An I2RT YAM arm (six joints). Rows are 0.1 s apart.
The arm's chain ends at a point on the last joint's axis. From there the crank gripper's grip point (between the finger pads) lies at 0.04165 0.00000 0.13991 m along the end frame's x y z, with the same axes.
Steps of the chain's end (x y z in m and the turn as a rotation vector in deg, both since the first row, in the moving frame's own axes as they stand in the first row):
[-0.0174 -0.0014 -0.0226 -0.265 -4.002 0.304]
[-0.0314 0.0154 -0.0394 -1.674 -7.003 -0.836]
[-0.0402 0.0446 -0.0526 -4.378 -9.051 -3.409]
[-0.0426 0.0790 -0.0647 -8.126 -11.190 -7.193]
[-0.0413 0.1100 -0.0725 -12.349 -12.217 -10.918]
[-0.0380 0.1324 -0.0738 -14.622 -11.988 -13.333]
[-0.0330 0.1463 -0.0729 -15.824 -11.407 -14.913]
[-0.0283 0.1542 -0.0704 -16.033 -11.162 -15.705]
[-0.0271 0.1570 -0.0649 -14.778 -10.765 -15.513]
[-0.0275 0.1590 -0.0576 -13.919 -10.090 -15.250]
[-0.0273 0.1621 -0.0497 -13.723 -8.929 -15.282]
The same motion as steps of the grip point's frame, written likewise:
[-0.0273 -0.0006 -0.0200 -0.265 -4.002 0.304]
[-0.0487 0.0191 -0.0354 -1.674 -7.003 -0.836]
[-0.0624 0.0537 -0.0481 -4.378 -9.051 -3.409]
[-0.0695 0.0957 -0.0603 -8.126 -11.190 -7.193]
[-0.0693 0.1355 -0.0693 -12.349 -12.217 -10.918]
[-0.0644 0.1622 -0.0716 -14.622 -11.988 -13.333]
[-0.0573 0.1780 -0.0714 -15.824 -11.407 -14.913]
[-0.0517 0.1859 -0.0690 -16.033 -11.162 -15.705]
[-0.0500 0.1856 -0.0629 -14.778 -10.765 -15.513]
[-0.0491 0.1854 -0.0553 -13.919 -10.090 -15.250]
[-0.0461 0.1876 -0.0477 -13.723 -8.929 -15.282]

